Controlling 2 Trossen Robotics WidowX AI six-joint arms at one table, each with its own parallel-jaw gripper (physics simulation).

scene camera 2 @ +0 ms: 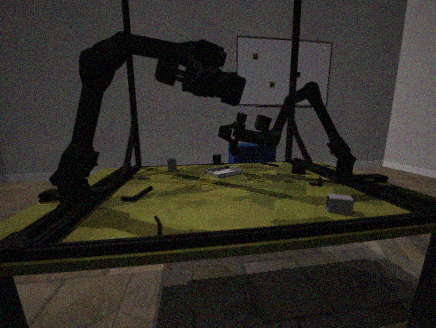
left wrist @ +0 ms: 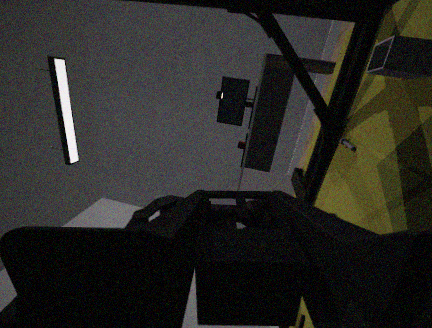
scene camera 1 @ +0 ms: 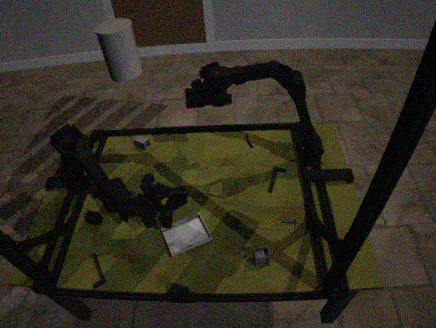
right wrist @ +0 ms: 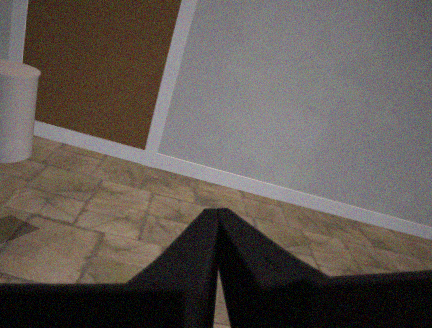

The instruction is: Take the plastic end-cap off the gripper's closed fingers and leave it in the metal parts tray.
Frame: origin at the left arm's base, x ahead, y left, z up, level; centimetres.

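Where they show: left gripper, fingertip midpoint: (scene camera 2: pixel 219 131) (left wrist: pixel 238 197) (scene camera 1: pixel 185 196); right gripper, fingertip midpoint: (scene camera 2: pixel 204 72) (right wrist: pixel 216 220); left arm's base, origin of the base link: (scene camera 2: pixel 343 176) (scene camera 1: pixel 79 186); right arm's base, origin of the base link: (scene camera 2: pixel 76 201) (scene camera 1: pixel 311 158).
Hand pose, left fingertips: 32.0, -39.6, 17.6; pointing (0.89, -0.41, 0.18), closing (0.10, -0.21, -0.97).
Things, the pixels of their top centre, and the offset from my left fingertips, as dx, dy, dz.
- shallow light-grey tray, middle of its top: (scene camera 1: pixel 185 233) (scene camera 2: pixel 223 169) -2.9, -0.5, -17.8
- grey open box, middle of its top: (left wrist: pixel 378 55) (scene camera 1: pixel 262 252) (scene camera 2: pixel 171 159) +13.8, -20.7, -13.8
- small bolt, middle of its top: (left wrist: pixel 341 143) (scene camera 1: pixel 290 219) +29.9, -13.8, -17.9
- grey box, middle of its top: (scene camera 2: pixel 340 196) (scene camera 1: pixel 141 139) -1.3, +49.6, -15.6
- dark block, middle of its top: (scene camera 1: pixel 91 215) (scene camera 2: pixel 299 165) -29.9, +21.6, -15.7
My left gripper (scene camera 1: pixel 175 204) (scene camera 2: pixel 230 138) is shut on the dark plastic end-cap, whose outline merges with the black fingers. It hangs above the table, beside and behind the metal parts tray in scene camera 1. The shallow light-grey tray (scene camera 1: pixel 192 247) (scene camera 2: pixel 227 175) lies near the table's middle with no cap visible in it. My right gripper (scene camera 1: pixel 207 90) (scene camera 2: pixel 200 81) (right wrist: pixel 216 220) is shut, its two bare fingertips together, raised high over the far table edge in scene camera 1. The tray does not show in either wrist view.
A grey open box (scene camera 1: pixel 261 256) (left wrist: pixel 412 55) and a small bolt (scene camera 1: pixel 289 221) (left wrist: pixel 348 145) lie right of the tray. Another grey box (scene camera 1: pixel 142 142) (scene camera 2: pixel 340 204) stands at the far left. A dark block (scene camera 1: pixel 94 217) and L-shaped tools (scene camera 1: pixel 100 270) (scene camera 2: pixel 137 194) lie around. Black frame bars (scene camera 1: pixel 200 296) edge the table.
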